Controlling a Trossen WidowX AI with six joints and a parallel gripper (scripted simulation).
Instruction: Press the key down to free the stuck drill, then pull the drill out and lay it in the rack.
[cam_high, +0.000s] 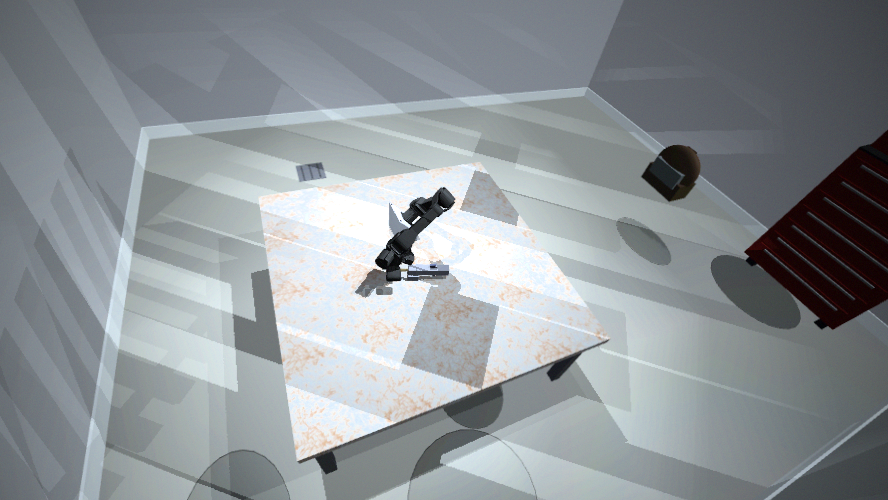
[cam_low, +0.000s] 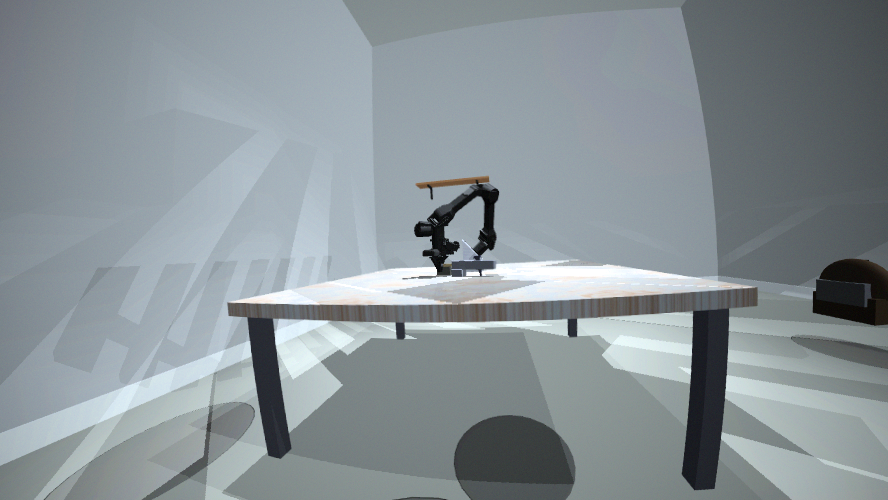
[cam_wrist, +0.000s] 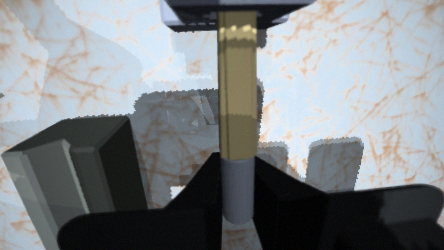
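Now: gripper tip 10 mm short of the drill, 50 mm to the right of it and 30 mm below it. The rest, counted from my gripper tip: rack: 80 mm behind; dark key: 30 mm ahead, 180 mm to the left, 30 mm above.
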